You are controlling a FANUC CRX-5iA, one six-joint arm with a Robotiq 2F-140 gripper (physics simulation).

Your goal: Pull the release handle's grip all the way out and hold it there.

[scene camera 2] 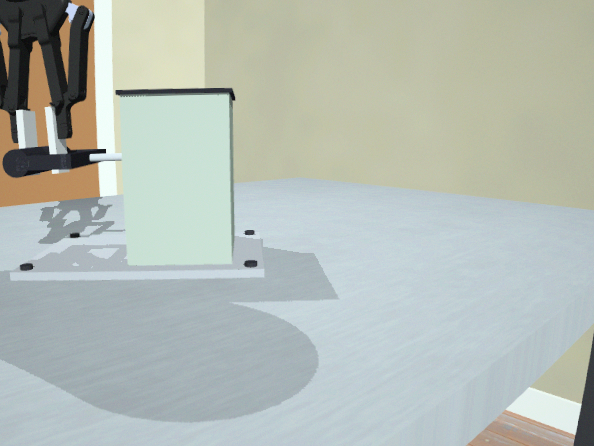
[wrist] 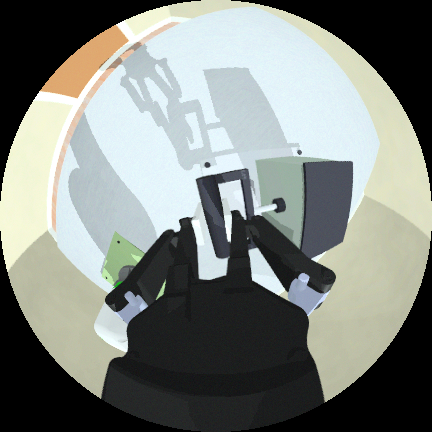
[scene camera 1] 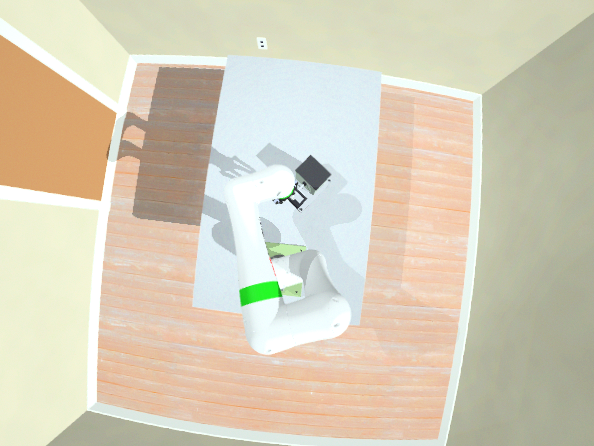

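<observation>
The release handle's dark grip [scene camera 1: 305, 199] [scene camera 2: 17, 164] [wrist: 212, 200] is a rectangular loop with a thick round outer bar. It stands out from the pale green housing [scene camera 2: 177, 175] [wrist: 282, 175], which has a dark top [scene camera 1: 313, 171]. A short length of white rod [scene camera 2: 106, 157] [wrist: 266, 208] shows between grip and housing. My gripper [scene camera 2: 44, 161] [wrist: 213, 209] points down and is shut on the grip's outer bar, one pale pad on the outer side and the other inside the loop. In scene camera 1 the arm's wrist covers most of the gripper.
The housing stands on a pale base plate [scene camera 2: 195, 274] with dark bolts, on the light grey table [scene camera 1: 300, 105] [scene camera 2: 425, 280]. The white arm [scene camera 1: 252, 240] reaches over the table from its base. Green brackets [scene camera 1: 287, 248] [wrist: 117, 250] are near the arm's base.
</observation>
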